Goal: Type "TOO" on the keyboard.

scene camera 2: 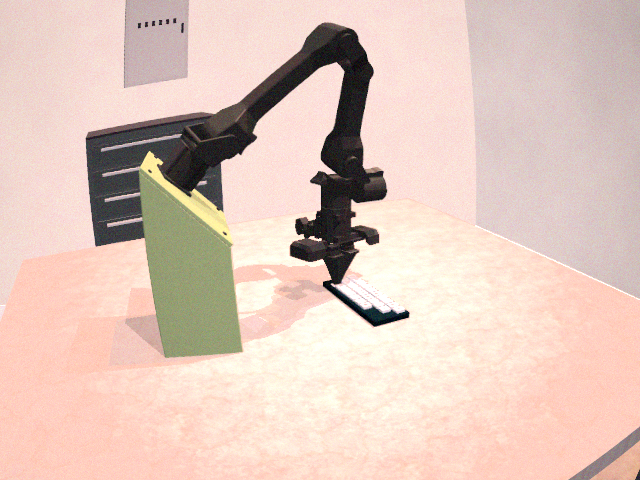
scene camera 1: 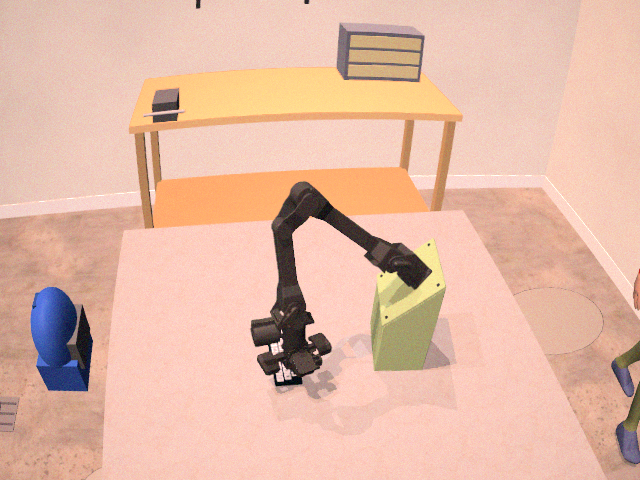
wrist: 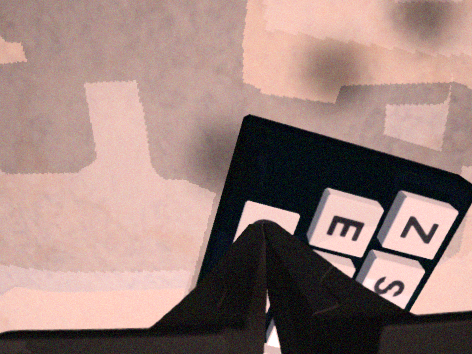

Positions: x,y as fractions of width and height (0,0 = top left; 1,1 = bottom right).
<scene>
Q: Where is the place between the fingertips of the gripper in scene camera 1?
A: At 0.46,0.78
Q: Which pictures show the gripper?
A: Scene camera 2, scene camera 1 and the wrist view: all of them.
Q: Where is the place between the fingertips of the gripper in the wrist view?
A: At 0.56,0.67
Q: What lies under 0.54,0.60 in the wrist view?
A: A white key.
</scene>
